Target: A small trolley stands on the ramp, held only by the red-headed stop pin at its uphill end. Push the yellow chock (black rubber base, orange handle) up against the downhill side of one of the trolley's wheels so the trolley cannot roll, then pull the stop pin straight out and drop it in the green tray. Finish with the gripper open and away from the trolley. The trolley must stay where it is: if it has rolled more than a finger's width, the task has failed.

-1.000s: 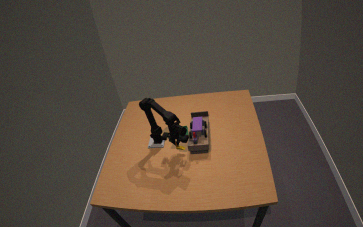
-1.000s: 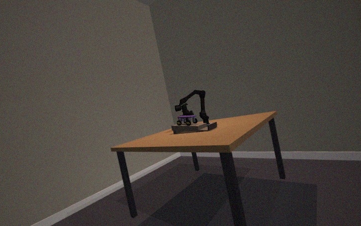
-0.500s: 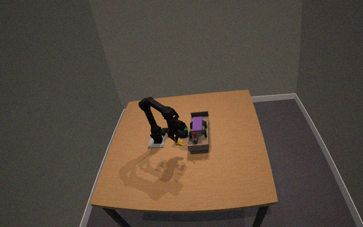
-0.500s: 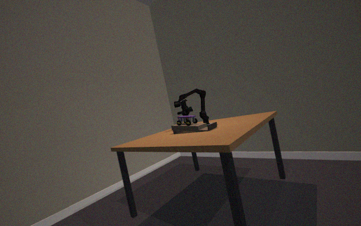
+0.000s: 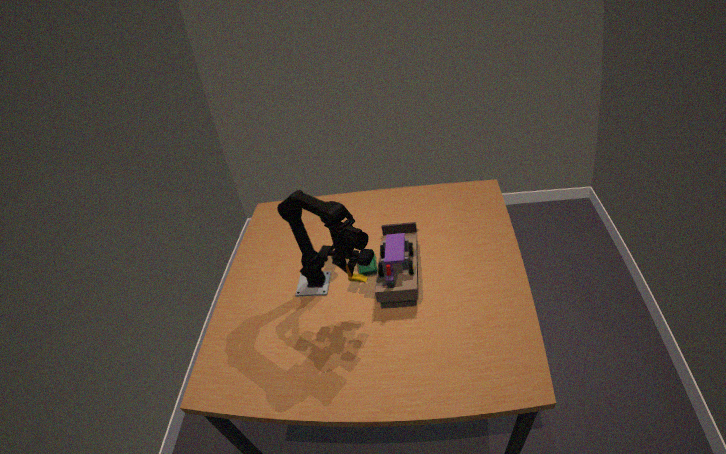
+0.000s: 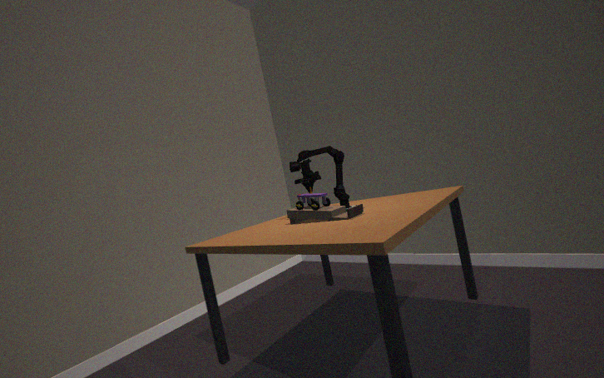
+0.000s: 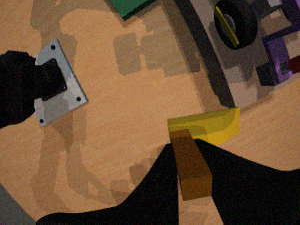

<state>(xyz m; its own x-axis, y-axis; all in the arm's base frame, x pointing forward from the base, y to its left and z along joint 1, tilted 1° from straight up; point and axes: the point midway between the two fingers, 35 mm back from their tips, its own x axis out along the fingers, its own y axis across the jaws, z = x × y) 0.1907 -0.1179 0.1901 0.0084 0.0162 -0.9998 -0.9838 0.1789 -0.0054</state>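
The purple trolley lies 14 cm ahead of my gripper tip, 13 cm to the left of it and 5 cm below it. From my gripper tip the other things lie so: red-headed stop pin 13 cm ahead, 3 cm below, 2 cm to the left; then ramp 14 cm to the left, 14 cm ahead, 12 cm below; then yellow chock 2 cm ahead, 1 cm below.
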